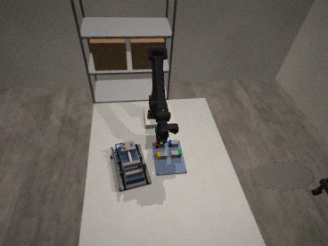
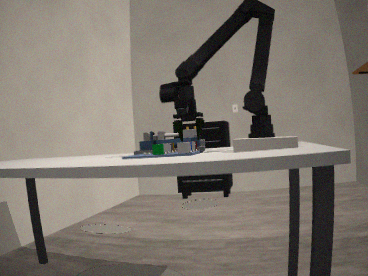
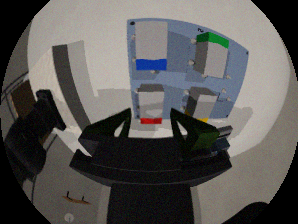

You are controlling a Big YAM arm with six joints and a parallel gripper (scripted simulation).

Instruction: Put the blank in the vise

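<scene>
My hand is 3 cm above the red-ended blank. Also, from my hand: yellow-ended blank: 9 cm ahead, 1 cm to the left, 3 cm below; blue-ended blank: 1 cm behind, 9 cm to the left, 3 cm below; blue plate: 8 cm ahead, 6 cm to the left, 5 cm below.
</scene>
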